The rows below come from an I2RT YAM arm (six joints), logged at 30 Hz.
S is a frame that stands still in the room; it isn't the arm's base.
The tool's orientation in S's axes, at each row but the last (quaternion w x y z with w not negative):
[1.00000 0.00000 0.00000 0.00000]
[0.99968 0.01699 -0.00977 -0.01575]
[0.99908 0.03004 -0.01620 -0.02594]
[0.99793 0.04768 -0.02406 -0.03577]
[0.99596 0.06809 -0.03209 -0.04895]
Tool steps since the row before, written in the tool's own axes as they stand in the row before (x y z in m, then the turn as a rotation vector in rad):
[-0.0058 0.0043 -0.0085 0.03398 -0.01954 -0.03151]
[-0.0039 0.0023 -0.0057 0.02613 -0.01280 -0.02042]
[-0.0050 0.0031 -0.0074 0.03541 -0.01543 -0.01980]
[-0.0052 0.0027 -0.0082 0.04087 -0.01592 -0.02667]
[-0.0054 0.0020 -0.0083 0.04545 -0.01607 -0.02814]
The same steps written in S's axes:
[-0.0058 0.0043 -0.0085 0.03398 -0.01954 -0.03151]
[-0.0037 0.0026 -0.0057 0.02612 -0.01293 -0.02035]
[-0.0046 0.0038 -0.0073 0.03523 -0.01608 -0.01960]
[-0.0046 0.0038 -0.0081 0.04099 -0.01633 -0.02624]
[-0.0046 0.0036 -0.0082 0.04563 -0.01675 -0.02745]

